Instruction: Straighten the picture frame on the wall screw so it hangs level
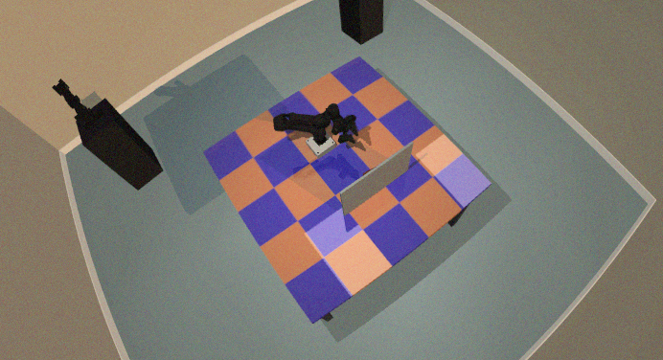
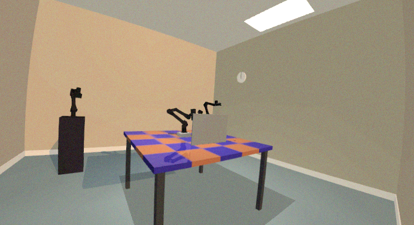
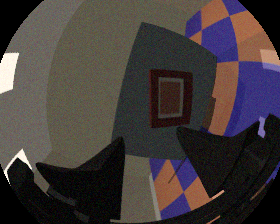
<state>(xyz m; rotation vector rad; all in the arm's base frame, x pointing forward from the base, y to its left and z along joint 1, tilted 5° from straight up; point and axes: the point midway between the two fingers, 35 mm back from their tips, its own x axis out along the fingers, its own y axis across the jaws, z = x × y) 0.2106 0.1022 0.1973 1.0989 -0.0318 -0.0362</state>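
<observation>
Now: the picture frame 200 mm ahead of my gripper tip, 90 mm below it and 40 mm to the right of it. The rest, counted from my gripper tip: grey wall panel: 210 mm ahead, 100 mm below, 40 mm to the right.
</observation>
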